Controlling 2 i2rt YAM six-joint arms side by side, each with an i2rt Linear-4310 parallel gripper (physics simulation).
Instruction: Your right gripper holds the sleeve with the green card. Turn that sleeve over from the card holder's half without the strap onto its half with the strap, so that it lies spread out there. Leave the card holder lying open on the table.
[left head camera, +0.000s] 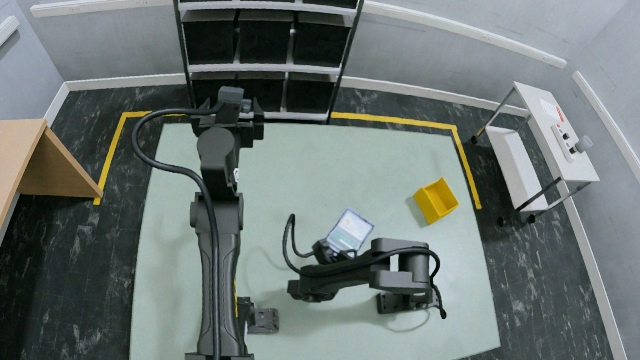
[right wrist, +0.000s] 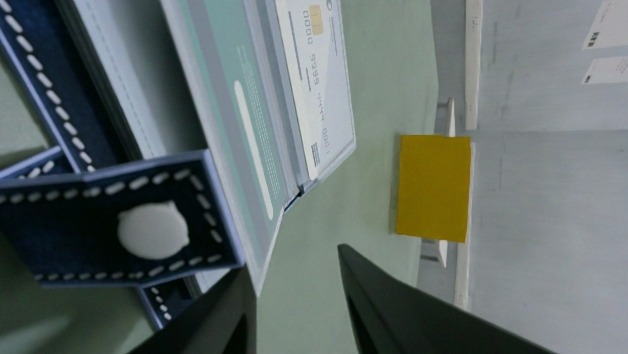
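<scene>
The card holder (left head camera: 370, 228) (right wrist: 42, 75) lies open on the table. Its dark blue strap (right wrist: 75, 230) with a white snap is at the lower left of the right wrist view. The sleeve with the green card (left head camera: 342, 238) (right wrist: 240, 125) leans over the strap half, its free long edge beside the strap's end; how far it is raised is hard to tell. A sleeve with a white card (left head camera: 354, 225) (right wrist: 320, 90) lies on the other half. My right gripper (right wrist: 295, 269) is slightly open, with a gap between the fingertips; the green card's sleeve corner is at one finger. My left gripper (left head camera: 232, 106) is open, away from the holder.
A yellow open box (left head camera: 436, 201) (right wrist: 434, 187) stands on the table to the right of the holder. A shelf rack (left head camera: 270, 67) with black bins is behind the table, a white cart (left head camera: 565, 145) at the right and a wooden desk (left head camera: 20, 150) at the left.
</scene>
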